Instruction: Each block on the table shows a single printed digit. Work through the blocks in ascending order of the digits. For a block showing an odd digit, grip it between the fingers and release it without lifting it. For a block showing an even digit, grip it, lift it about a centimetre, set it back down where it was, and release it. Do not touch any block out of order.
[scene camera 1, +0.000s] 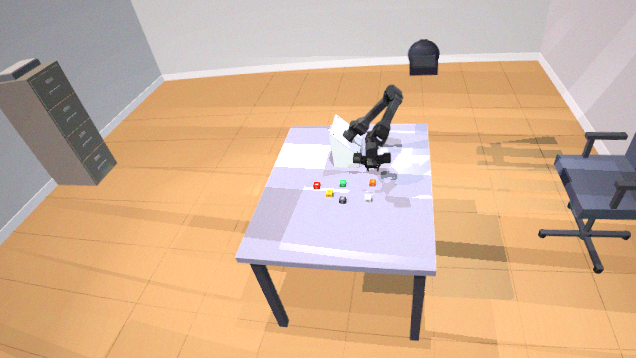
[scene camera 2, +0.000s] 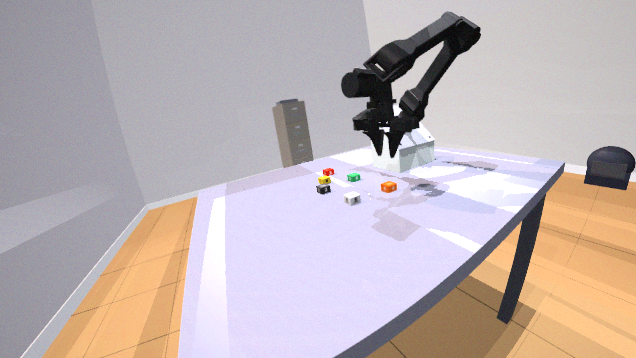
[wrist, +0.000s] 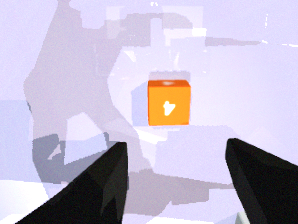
The gripper (wrist: 177, 149): 0.10 m from the lens. An orange block (wrist: 168, 100) is 0.17 m from the lens.
